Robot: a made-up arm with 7 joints. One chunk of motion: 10 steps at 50 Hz.
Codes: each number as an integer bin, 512 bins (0 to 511) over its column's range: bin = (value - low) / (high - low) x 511, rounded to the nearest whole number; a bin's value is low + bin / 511 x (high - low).
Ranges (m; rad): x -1..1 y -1..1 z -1..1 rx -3.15..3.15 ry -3.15..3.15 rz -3.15..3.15
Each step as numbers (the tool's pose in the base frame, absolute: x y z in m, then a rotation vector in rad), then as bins.
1 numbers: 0.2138 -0.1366 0.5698 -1.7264 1.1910 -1.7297
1 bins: 310 221 401 115 352 115
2 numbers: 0.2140 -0.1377 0.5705 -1.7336 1.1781 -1.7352
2 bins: 310 220 401 115 351 115
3 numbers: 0.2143 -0.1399 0.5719 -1.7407 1.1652 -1.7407
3 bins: 310 220 402 114 350 114
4 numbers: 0.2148 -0.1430 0.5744 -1.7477 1.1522 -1.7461
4 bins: 310 219 402 114 349 114
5 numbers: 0.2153 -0.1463 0.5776 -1.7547 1.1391 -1.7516
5 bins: 311 218 403 113 348 113
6 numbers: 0.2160 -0.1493 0.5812 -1.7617 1.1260 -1.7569
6 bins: 311 217 404 113 347 113
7 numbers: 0.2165 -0.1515 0.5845 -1.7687 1.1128 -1.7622
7 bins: 311 217 405 112 346 113
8 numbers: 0.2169 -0.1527 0.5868 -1.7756 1.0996 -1.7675
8 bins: 311 216 405 111 345 112
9 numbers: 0.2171 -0.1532 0.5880 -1.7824 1.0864 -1.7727
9 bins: 311 216 406 111 344 112
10 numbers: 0.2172 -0.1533 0.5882 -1.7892 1.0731 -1.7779
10 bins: 311 216 406 110 343 111
